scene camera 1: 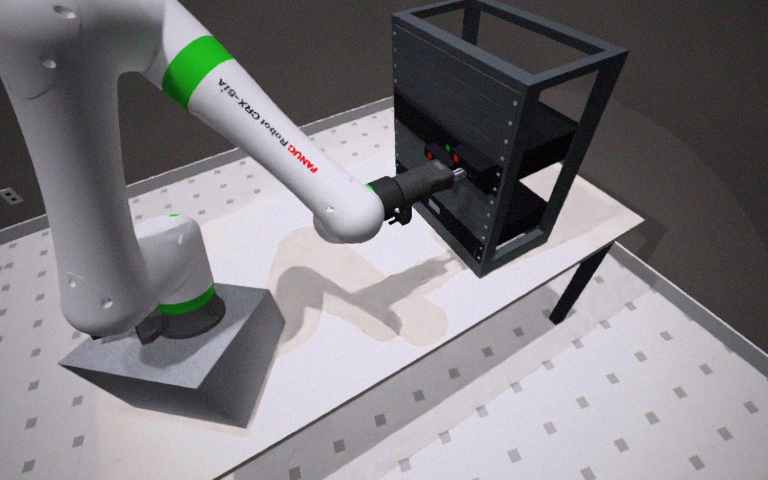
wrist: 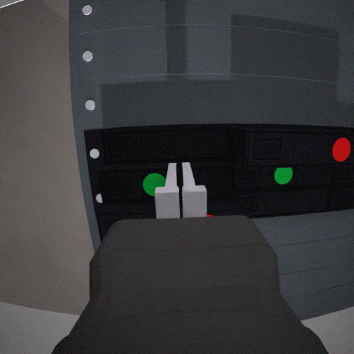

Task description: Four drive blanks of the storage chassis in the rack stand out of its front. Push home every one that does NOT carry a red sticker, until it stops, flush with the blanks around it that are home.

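Frame: origin at the arm's base, x down, y back, z left, level; metres.
Where they show: gripper, fingertip midpoint: [scene camera 1: 465, 171]; arm's base, origin of the base link: [scene camera 1: 192, 316].
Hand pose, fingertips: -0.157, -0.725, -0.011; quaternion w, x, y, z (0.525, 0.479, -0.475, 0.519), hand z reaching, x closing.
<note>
Things, the pixels of their top centre, and the offset from my fingertips, as dx, dy, dz. "*": a spot on its surface instead. Level surfaces: height alone.
- black storage chassis, surface spot: [scene camera 1: 408, 120] * +0.009, +0.003, +0.293
- green sticker, middle of its top: [scene camera 1: 448, 145] -0.016, -0.011, +0.097
- white table, its level: dx +0.376
The black storage chassis [scene camera 1: 408, 120] [wrist: 165, 145] sits in the rack. My gripper [scene camera 1: 461, 173] [wrist: 179, 176] is shut and empty. Its tips are at the face of a blank with a green sticker [wrist: 153, 184] and seem to touch it; this blank seems to stand slightly out, its exact depth unclear. A blank with a red sticker [scene camera 1: 429, 155] [wrist: 341, 149] stands out, at upper right in the wrist view. Beside it is another green sticker [scene camera 1: 447, 147] [wrist: 283, 175], its blank's depth unclear. Another red sticker [scene camera 1: 455, 158] [wrist: 210, 216] is on a protruding blank, mostly hidden by my gripper in the wrist view.
The dark rack [scene camera 1: 509, 186] stands on the white table [scene camera 1: 396, 362]. Grey panels [scene camera 1: 447, 79] [wrist: 210, 55] close its front above the chassis in the scene view. A lower black unit [scene camera 1: 453, 226] with a pale label sits beneath. Bolts line the rack's edges.
</note>
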